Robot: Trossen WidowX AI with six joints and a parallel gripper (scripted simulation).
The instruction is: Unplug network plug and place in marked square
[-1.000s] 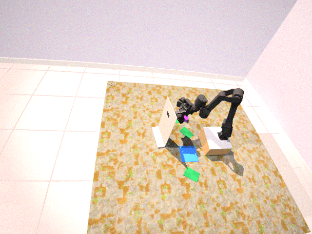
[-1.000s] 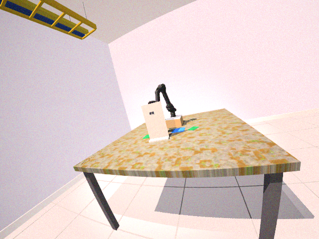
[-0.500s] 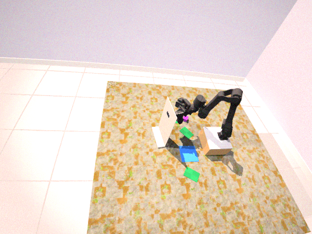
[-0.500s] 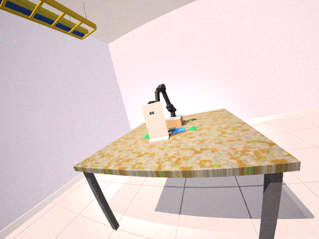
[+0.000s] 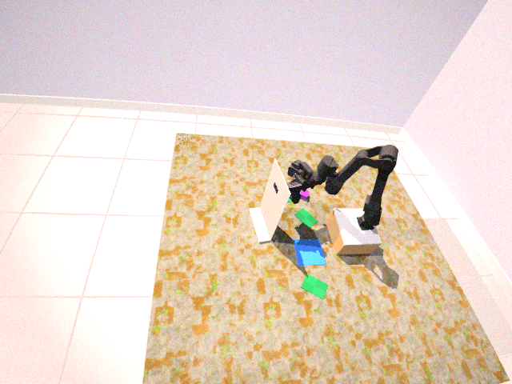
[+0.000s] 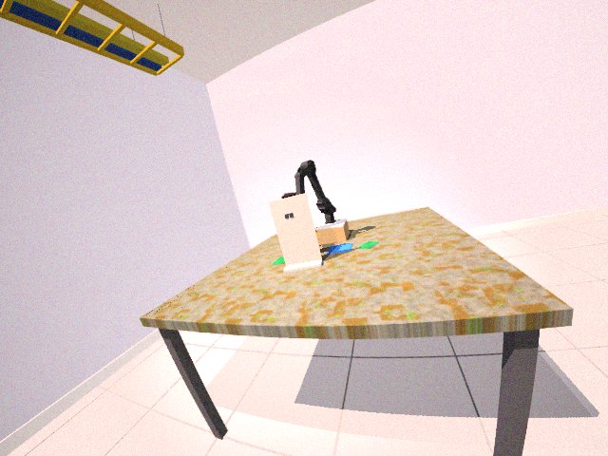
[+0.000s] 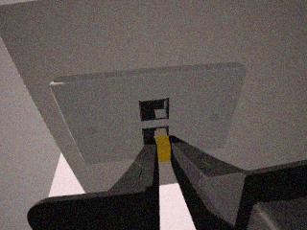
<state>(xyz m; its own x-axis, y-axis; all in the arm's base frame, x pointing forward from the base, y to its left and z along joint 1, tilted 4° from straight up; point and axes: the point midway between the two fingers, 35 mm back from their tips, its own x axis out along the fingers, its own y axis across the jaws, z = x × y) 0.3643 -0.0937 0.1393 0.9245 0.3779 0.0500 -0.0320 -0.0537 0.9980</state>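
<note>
Now: the blue marked square 15 cm behind my gripper tip, 14 cm to the left of it and 23 cm below it. Round my gripper tip: yellowish plug (1 cm ahead); cream panel (3 cm ahead, 9 cm below).
</note>
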